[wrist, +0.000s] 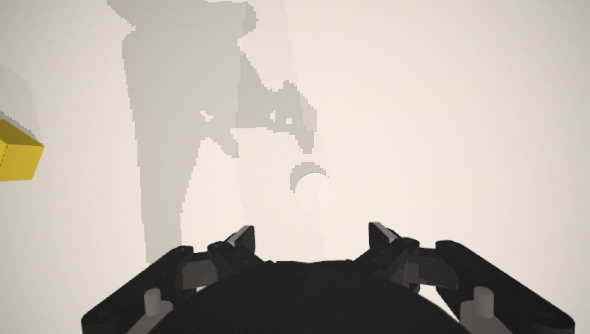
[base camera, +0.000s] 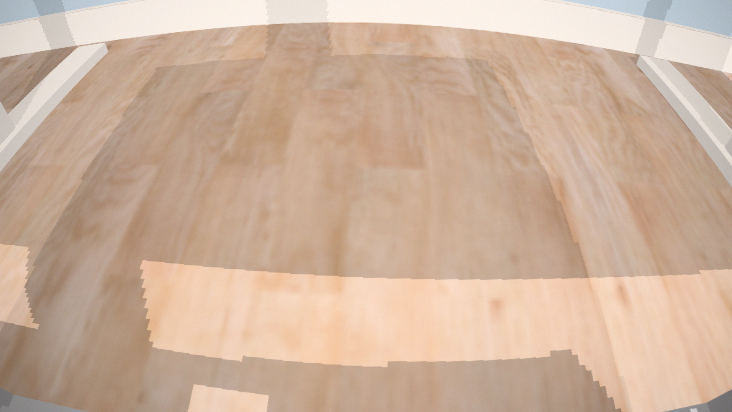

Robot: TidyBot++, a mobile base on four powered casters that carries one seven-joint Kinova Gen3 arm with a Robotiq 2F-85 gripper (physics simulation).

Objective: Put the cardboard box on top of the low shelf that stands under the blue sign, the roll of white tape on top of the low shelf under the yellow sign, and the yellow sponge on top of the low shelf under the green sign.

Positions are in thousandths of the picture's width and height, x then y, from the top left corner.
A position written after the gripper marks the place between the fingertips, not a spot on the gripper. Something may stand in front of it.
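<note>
You'd see the gripper (wrist: 526,708) here, along with a white table (wrist: 272,394) and a roll of white tape (wrist: 535,576). The tape is out of frame in the base camera view, though.
</note>
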